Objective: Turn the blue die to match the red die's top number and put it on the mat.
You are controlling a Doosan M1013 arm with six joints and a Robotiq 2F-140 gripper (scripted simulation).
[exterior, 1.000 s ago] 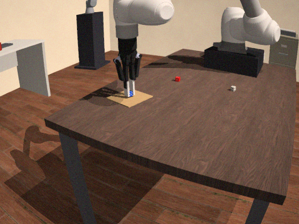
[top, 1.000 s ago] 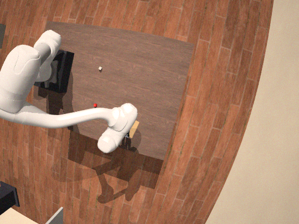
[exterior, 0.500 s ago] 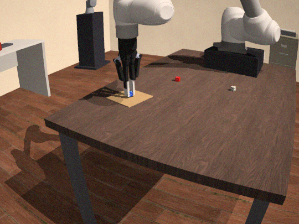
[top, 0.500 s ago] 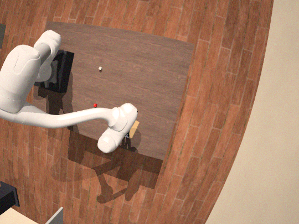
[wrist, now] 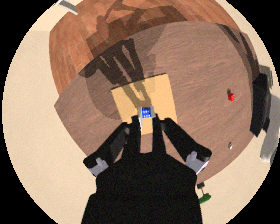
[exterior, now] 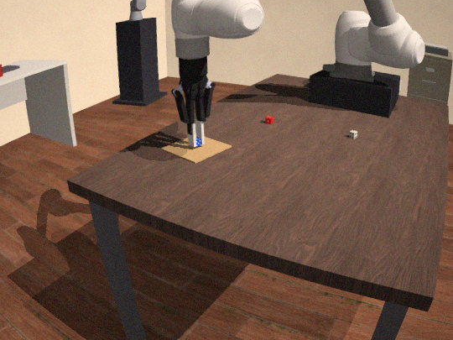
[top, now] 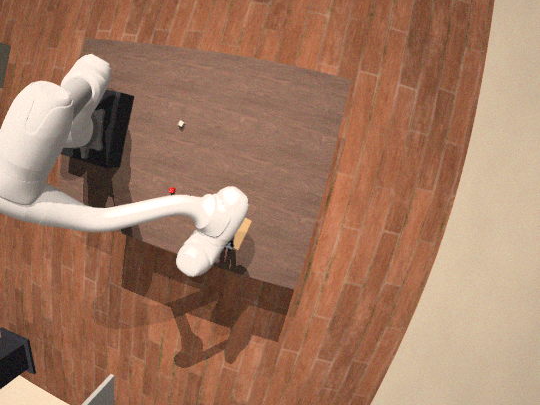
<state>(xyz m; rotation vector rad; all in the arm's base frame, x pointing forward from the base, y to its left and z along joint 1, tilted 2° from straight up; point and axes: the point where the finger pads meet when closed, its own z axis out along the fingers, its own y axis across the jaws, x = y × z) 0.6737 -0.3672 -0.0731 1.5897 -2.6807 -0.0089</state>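
The blue die is 30 mm below my hand. Also, from my hand: white die 410 mm to the left, 250 mm behind, 40 mm below; then tan mat 40 mm below; then red die 270 mm behind, 130 mm to the left, 40 mm below.
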